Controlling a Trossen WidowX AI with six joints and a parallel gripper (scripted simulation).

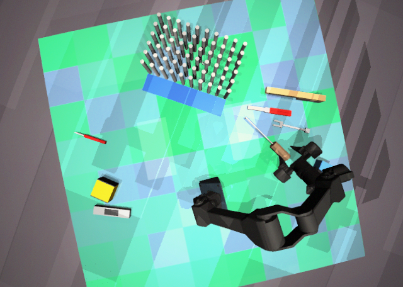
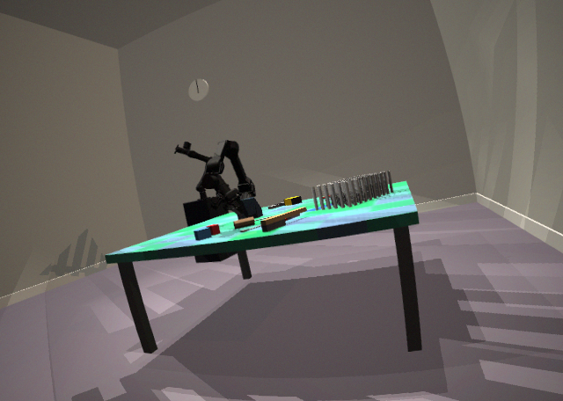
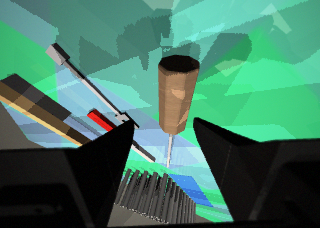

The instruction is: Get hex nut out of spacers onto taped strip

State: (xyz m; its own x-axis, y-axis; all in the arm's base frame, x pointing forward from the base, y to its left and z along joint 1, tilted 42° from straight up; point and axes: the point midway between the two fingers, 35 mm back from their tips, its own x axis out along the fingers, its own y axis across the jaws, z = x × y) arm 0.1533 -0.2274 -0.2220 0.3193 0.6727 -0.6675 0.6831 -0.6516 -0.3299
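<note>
The wire hook tool lies 80 mm to the left of my gripper tip, 80 mm ahead of it and 40 mm below it. From my gripper tip the other things lie so: red block (100 mm to the right, 90 mm behind, 30 mm below); grey fork tool (100 mm ahead, 70 mm to the right, 50 mm below); blue cube (190 mm to the right, 90 mm behind, 30 mm below).
</note>
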